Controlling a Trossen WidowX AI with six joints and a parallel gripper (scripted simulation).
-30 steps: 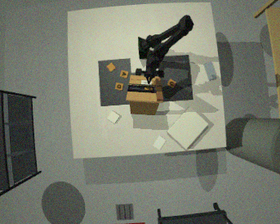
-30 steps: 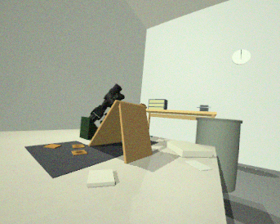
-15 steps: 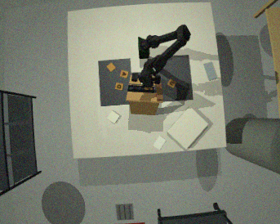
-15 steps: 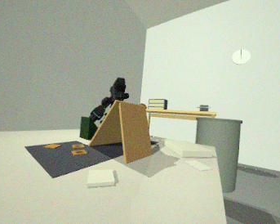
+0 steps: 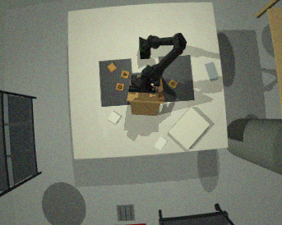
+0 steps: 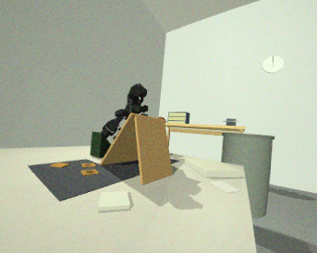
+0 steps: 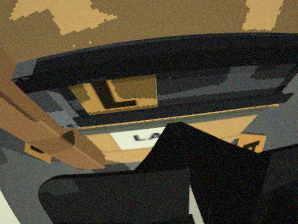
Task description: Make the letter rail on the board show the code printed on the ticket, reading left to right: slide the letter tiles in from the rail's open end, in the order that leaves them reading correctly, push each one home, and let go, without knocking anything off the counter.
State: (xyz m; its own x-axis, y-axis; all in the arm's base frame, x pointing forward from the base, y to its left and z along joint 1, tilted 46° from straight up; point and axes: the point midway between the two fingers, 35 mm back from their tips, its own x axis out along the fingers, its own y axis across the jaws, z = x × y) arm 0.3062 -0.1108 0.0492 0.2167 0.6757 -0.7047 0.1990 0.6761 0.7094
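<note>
The white ticket lies 10 cm below my gripper tip, 3 cm to the left of it and 3 cm behind it. Round my gripper tip: dark mat (19 cm below, 11 cm behind, 3 cm to the left); white card (27 cm to the right, 19 cm below, 19 cm ahead); white box (36 cm ahead, 32 cm to the left, 18 cm below).
</note>
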